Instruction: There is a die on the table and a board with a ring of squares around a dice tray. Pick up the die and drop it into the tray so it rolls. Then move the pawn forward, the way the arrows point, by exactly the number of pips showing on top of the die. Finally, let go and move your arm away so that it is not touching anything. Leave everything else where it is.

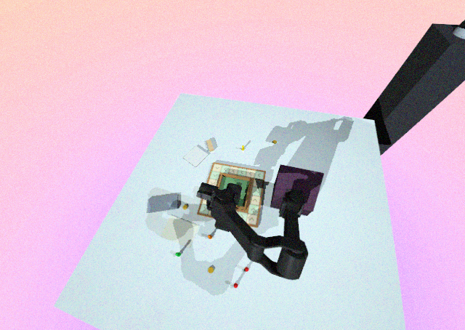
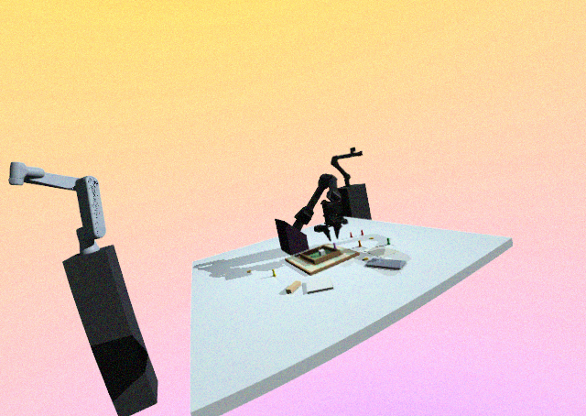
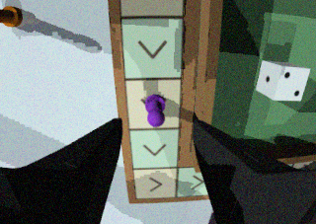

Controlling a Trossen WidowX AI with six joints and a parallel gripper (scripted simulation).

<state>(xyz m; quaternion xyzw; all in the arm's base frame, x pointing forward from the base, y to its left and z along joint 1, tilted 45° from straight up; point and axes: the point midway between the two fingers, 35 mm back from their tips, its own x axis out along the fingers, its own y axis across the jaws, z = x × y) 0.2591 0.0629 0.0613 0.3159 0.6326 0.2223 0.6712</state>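
Right now the purple pawn is 30 mm below my gripper tip. The rest, counted from my gripper tip: white die 100 mm to the right, 30 mm below, 10 mm ahead; then green dice tray 110 mm to the right, 50 mm below, 10 mm ahead; then orange pawn 110 mm to the left, 70 mm ahead, 40 mm below.
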